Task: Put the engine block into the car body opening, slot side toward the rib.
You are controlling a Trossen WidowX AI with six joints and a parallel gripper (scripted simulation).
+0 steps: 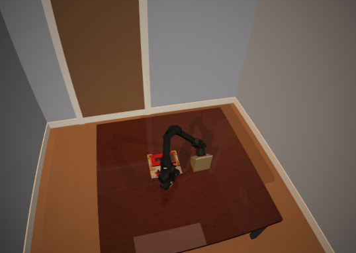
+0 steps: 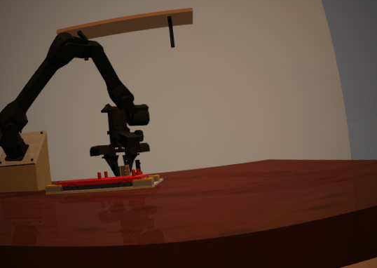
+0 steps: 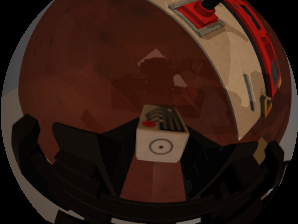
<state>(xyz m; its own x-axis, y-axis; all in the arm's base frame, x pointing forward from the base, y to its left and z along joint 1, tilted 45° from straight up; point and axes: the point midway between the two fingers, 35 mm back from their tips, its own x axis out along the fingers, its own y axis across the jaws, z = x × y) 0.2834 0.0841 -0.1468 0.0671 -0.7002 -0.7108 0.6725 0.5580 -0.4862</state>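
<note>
Right now my gripper tip is 8 cm short of the black post, 11 cm to the left of it and 2 cm below it. Round my gripper tip: engine block: 1 cm behind, 1 cm above.
</note>
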